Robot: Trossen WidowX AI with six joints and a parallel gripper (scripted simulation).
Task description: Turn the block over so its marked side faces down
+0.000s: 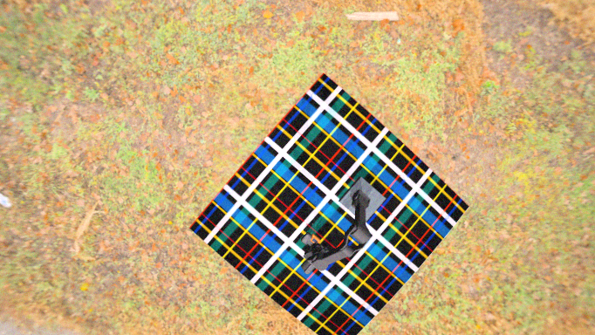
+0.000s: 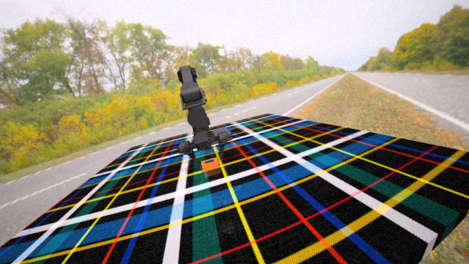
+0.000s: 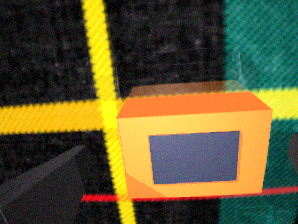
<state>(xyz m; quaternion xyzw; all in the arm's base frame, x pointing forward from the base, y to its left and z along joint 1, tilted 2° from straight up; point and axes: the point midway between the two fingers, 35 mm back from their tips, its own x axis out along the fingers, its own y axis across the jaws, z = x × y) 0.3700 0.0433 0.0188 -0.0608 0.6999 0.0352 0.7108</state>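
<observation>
The orange block is right at my gripper tip.
</observation>
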